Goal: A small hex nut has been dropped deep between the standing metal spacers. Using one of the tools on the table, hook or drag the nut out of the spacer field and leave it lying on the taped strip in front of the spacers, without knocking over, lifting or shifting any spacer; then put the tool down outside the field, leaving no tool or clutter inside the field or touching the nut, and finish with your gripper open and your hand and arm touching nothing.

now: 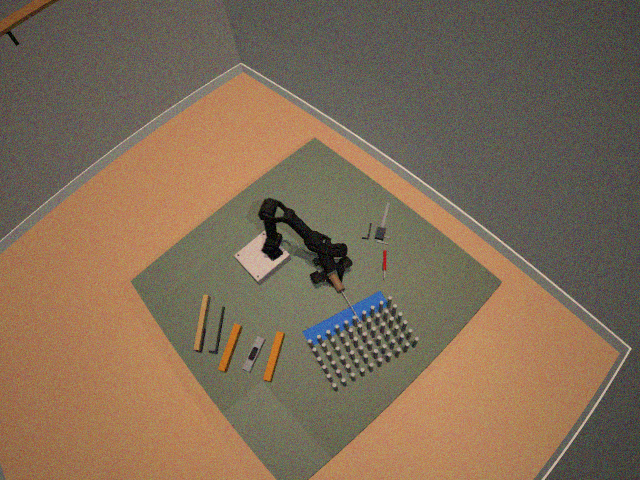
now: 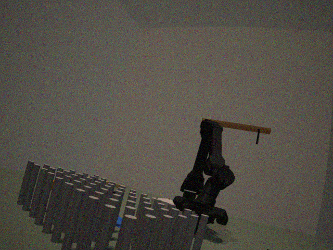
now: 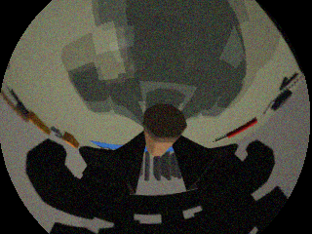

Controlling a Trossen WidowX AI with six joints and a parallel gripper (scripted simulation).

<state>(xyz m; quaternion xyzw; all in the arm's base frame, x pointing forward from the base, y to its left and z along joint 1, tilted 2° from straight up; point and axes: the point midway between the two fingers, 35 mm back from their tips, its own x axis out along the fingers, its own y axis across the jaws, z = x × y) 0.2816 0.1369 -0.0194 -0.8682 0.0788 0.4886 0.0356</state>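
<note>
Right now my gripper tip is 100 mm short of the hook tool and 20 mm to the left of it. From my gripper tip the other things lie so: blue taped strip: 150 mm ahead, 70 mm to the right, 10 mm below; then red-handled screwdriver: 80 mm ahead, 210 mm to the left; then grey block: 30 mm ahead, 480 mm to the right.
</note>
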